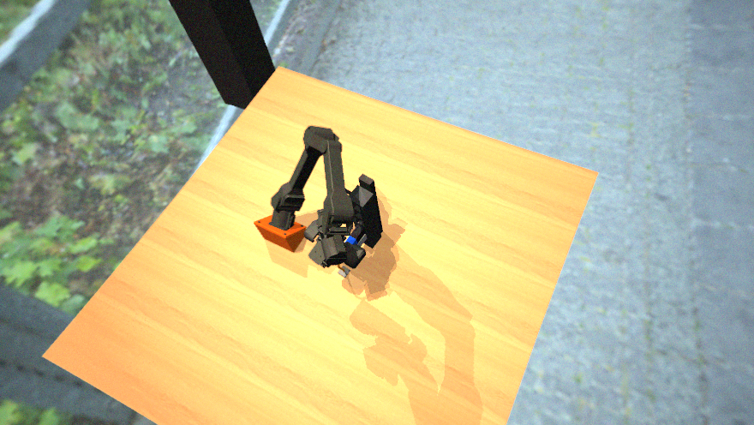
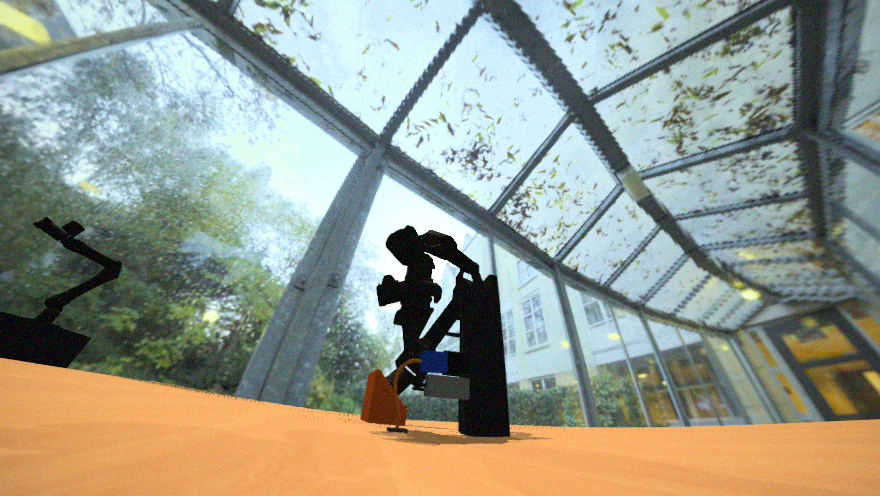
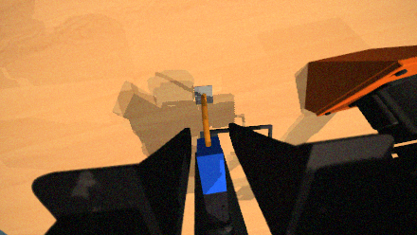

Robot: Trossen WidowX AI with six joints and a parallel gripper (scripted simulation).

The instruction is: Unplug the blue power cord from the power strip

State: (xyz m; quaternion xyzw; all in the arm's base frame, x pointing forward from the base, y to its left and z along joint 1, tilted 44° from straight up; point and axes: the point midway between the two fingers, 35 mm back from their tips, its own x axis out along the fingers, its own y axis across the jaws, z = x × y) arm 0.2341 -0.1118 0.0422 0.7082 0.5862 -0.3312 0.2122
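Right now the blue plug is 6 cm to the left of my gripper tip and 1 cm ahead of it. Also, from my gripper tip: black power strip: 15 cm to the left, 3 cm ahead, 1 cm above.
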